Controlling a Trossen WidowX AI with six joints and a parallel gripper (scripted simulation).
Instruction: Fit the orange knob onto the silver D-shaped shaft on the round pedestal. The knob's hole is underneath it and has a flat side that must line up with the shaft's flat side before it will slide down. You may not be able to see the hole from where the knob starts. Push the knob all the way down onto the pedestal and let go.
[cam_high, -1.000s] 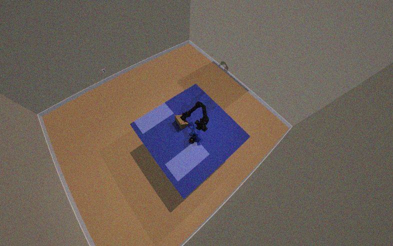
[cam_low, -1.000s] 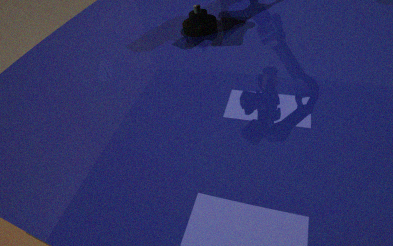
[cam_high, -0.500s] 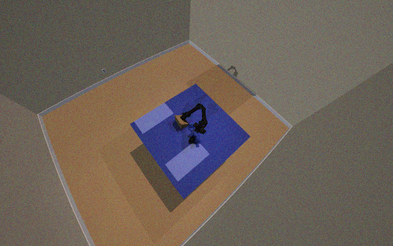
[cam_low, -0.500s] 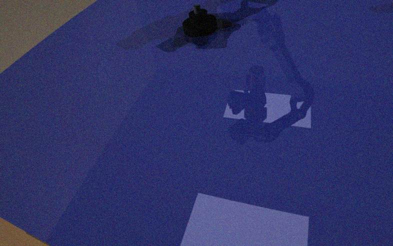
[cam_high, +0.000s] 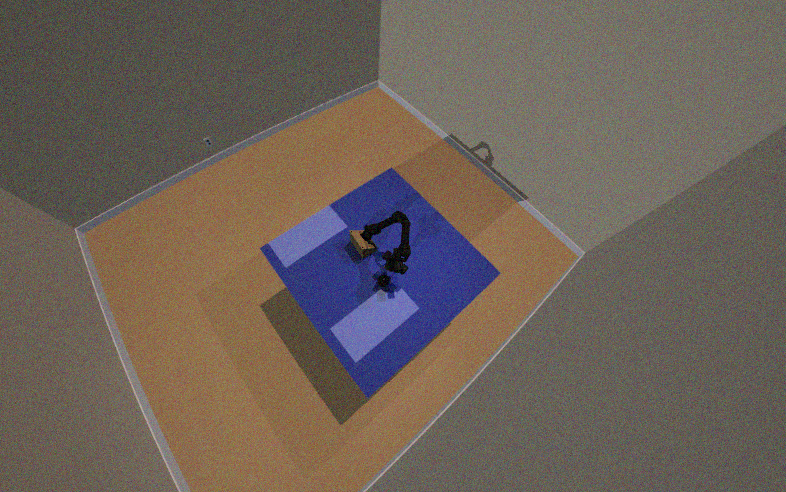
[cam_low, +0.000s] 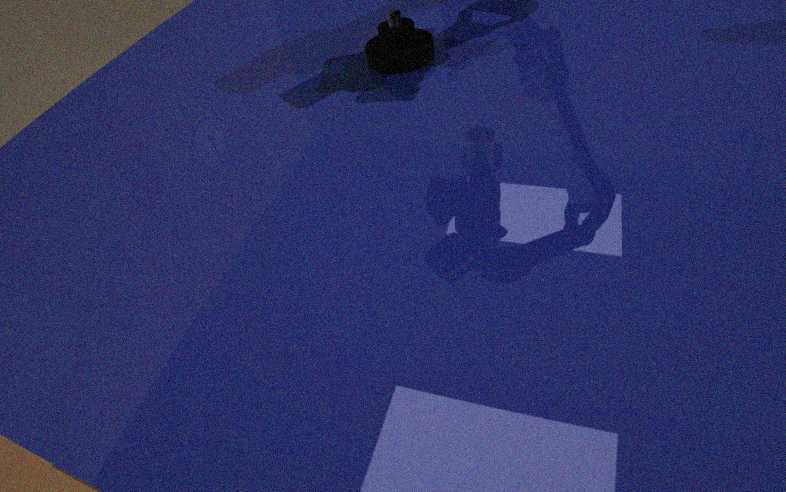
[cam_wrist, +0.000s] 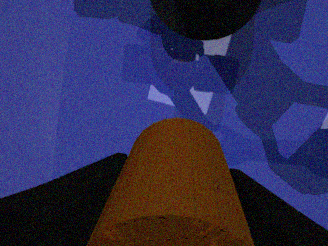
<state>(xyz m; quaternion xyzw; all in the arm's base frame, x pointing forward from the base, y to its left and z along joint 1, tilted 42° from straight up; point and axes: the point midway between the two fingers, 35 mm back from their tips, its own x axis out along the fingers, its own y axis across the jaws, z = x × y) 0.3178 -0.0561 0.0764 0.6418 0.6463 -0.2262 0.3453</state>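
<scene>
Right now the round pedestal is 90 mm to the right of my gripper tip, 90 mm below it and 10 mm ahead of it. Also, from my gripper tip: orange knob 40 mm above.
</scene>
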